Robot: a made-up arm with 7 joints. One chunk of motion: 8 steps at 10 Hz.
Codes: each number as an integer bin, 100 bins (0 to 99) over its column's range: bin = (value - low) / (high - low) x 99, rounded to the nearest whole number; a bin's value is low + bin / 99 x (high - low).
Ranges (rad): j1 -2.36..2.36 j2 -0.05..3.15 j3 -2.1..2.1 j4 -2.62..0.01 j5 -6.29..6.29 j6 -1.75..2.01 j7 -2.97..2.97
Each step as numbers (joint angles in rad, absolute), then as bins.
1 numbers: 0.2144 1.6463 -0.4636 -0.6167 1.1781 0.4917 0.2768
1 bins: 54 52 39 75 59 59 54
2 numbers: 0.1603 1.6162 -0.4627 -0.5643 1.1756 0.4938 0.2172
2 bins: 53 52 39 77 59 59 53
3 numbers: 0.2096 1.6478 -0.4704 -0.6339 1.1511 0.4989 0.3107
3 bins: 54 53 38 75 59 59 55
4 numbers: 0.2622 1.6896 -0.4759 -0.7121 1.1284 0.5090 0.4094
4 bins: 55 54 38 72 58 59 56
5 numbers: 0.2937 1.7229 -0.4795 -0.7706 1.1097 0.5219 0.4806
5 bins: 56 55 38 70 58 60 58
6 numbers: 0.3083 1.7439 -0.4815 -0.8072 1.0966 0.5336 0.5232
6 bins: 56 55 38 68 58 60 58
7 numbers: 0.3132 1.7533 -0.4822 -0.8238 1.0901 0.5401 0.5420
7 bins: 56 56 38 68 58 60 59
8 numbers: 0.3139 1.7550 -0.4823 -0.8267 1.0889 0.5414 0.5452
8 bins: 56 56 38 68 58 60 59
